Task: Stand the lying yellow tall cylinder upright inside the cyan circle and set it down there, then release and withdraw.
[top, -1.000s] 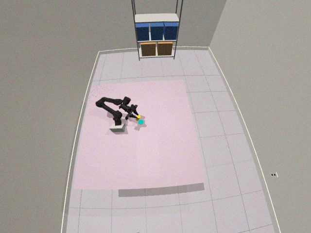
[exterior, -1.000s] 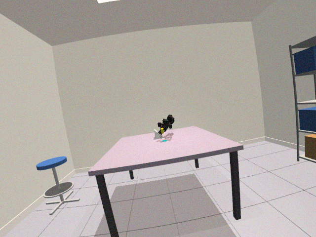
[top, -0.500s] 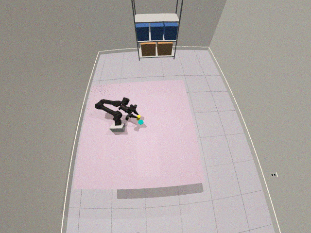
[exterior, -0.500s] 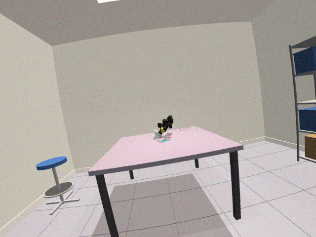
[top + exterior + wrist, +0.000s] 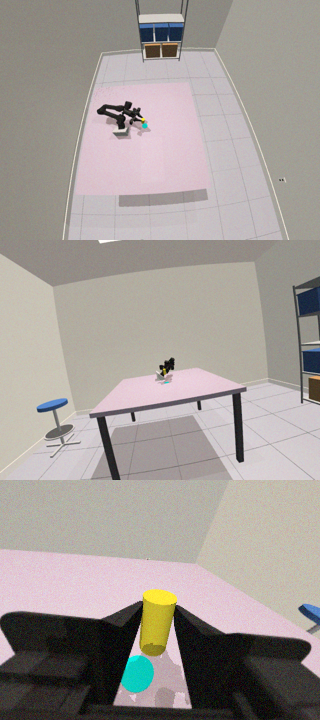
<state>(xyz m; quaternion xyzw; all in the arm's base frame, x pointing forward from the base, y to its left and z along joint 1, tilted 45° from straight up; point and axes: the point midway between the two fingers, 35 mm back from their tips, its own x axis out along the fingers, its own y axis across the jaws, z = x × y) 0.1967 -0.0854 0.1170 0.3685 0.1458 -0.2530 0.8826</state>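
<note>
The cyan circle lies 160 mm below my gripper tip. Also, from my gripper tip: yellow tall cylinder: 20 mm below.
</note>
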